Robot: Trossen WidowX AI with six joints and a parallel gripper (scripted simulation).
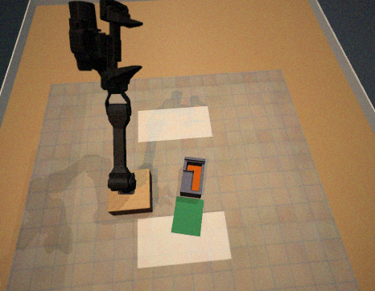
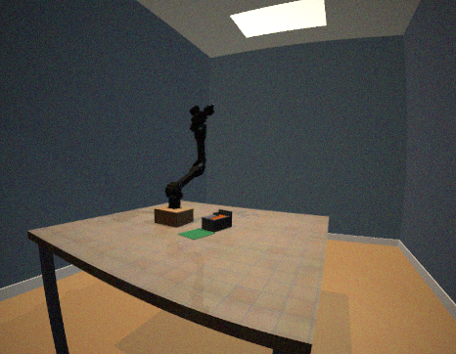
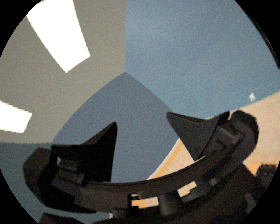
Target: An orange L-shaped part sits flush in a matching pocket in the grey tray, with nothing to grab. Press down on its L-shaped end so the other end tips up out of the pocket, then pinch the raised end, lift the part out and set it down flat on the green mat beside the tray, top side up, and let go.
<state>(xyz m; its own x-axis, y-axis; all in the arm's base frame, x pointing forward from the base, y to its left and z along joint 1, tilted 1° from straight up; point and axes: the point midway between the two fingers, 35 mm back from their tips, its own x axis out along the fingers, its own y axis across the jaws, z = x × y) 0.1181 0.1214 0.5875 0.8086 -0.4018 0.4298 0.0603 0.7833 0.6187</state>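
The orange L-shaped part is 630 mm below my gripper tip, 120 mm ahead of it and 60 mm to the right of it. The rest, counted from my gripper tip: green mat 700 mm below, 220 mm to the right, 100 mm ahead.
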